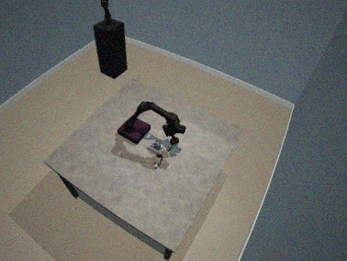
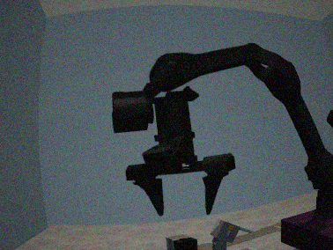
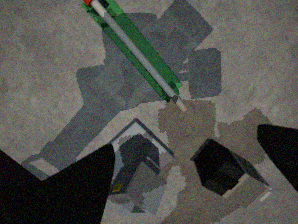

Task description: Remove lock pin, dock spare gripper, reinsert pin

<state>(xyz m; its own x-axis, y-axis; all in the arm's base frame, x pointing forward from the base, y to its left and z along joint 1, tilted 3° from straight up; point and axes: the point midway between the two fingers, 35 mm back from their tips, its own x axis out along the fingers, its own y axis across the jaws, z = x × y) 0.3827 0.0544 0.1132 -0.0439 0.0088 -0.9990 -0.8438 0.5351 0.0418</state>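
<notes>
Right now the spare gripper is 16 cm to the right of my gripper tip and 11 cm below it. From my gripper tip the other things lie so: green bar (6 cm to the left, 12 cm below); then grey socket block (10 cm behind, 4 cm to the right, 9 cm below).
</notes>
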